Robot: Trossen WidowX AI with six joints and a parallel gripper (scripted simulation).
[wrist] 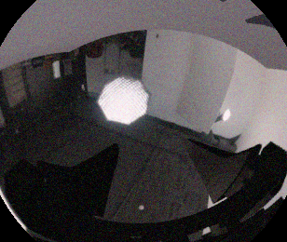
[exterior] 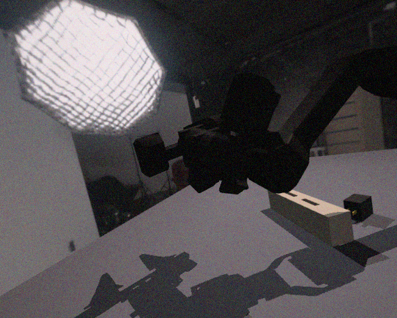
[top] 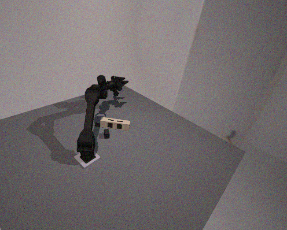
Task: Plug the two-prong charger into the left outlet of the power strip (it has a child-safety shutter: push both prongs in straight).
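My gripper tip is now 32 cm past the two-prong charger, 17 cm to the left of it and 24 cm above it.
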